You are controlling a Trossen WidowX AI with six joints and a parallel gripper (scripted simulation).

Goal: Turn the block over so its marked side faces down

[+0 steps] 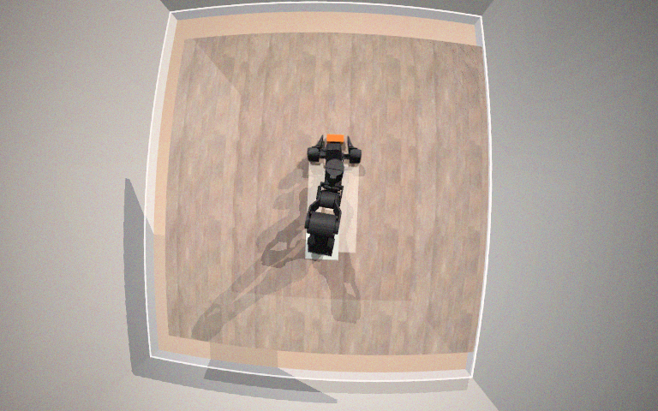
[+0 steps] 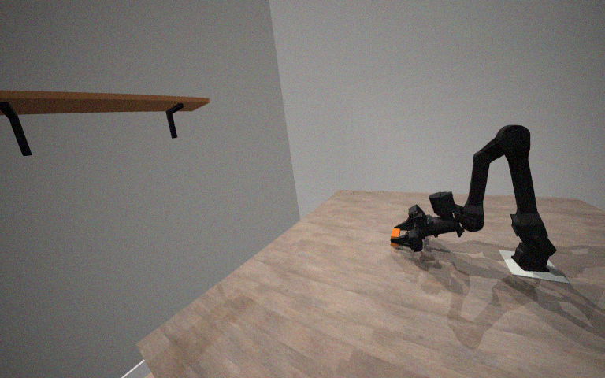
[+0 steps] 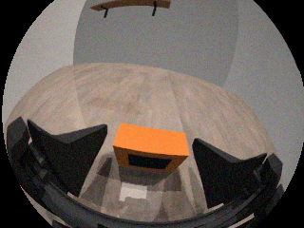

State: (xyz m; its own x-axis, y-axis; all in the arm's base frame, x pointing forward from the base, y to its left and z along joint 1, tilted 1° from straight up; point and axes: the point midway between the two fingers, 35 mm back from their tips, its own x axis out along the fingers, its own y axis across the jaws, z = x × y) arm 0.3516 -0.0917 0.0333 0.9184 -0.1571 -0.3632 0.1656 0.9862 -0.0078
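Now: gripper tip 20 mm past the orange block and 10 mm above it.
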